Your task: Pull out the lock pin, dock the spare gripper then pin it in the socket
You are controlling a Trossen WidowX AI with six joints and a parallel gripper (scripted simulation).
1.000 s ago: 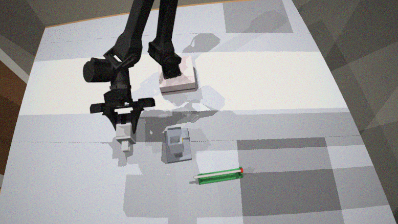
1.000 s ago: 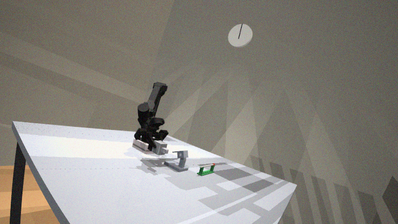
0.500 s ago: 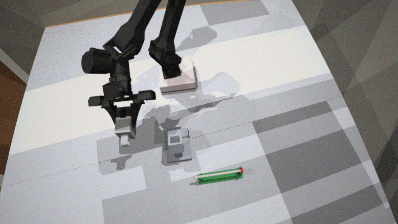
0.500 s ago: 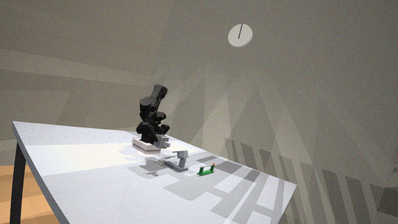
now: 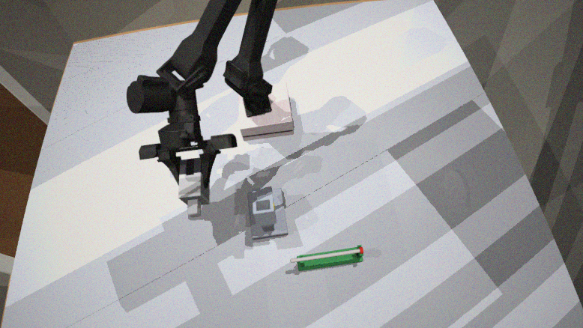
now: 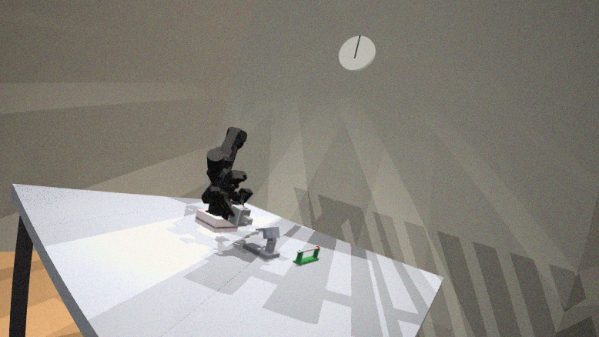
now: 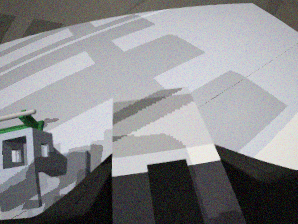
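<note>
Right now the grey mount is 13 cm to the left of my gripper tip, 8 cm below it and 5 cm ahead of it. Round my gripper tip: green cradle: 24 cm to the left, 17 cm ahead, 11 cm below; spare gripper: right at my gripper tip.
</note>
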